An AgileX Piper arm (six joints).
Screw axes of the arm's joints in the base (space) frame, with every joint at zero. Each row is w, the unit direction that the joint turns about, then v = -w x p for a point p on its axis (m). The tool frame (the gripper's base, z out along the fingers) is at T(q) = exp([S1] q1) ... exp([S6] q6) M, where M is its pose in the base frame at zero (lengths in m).
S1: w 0 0 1 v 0 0 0
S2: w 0 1 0 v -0.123 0 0
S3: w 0 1 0 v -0.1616 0 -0.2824
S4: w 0.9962 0 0.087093 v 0 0.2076 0
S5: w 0 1 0 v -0.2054 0 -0.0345
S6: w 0.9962 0 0.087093 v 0 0.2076 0
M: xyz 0.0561 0 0.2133 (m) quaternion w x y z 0.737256 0 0.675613 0
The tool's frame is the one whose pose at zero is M.
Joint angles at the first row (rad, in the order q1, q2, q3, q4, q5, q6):
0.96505 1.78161 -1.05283 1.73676 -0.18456 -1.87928
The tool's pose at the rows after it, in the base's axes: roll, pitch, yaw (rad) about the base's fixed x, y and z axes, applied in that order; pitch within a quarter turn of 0, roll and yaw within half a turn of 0; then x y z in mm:
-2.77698 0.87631 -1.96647 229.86 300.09 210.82
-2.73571 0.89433 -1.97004 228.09 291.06 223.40
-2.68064 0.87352 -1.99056 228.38 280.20 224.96
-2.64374 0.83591 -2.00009 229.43 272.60 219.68
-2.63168 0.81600 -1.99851 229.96 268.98 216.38
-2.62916 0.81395 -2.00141 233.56 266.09 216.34
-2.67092 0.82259 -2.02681 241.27 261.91 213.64
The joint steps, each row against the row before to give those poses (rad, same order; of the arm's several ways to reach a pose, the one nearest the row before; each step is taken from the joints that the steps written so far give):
0.00001 -0.02437 0.00448 0.00241 -0.01875 0.00004
-0.00001 -0.04670 0.01654 0.00231 -0.04223 -0.00001
0.00001 -0.02319 0.02396 0.00338 -0.07485 0.00004
-0.00364 -0.00166 0.02048 0.00921 -0.04689 -0.01635
-0.00488 0.00004 0.01142 0.00444 -0.00979 -0.01349
-0.01457 -0.00003 0.00003 0.00000 0.00635 -0.00798
-0.03695 0.00690 -0.00002 0.00005 0.05234 -0.00065

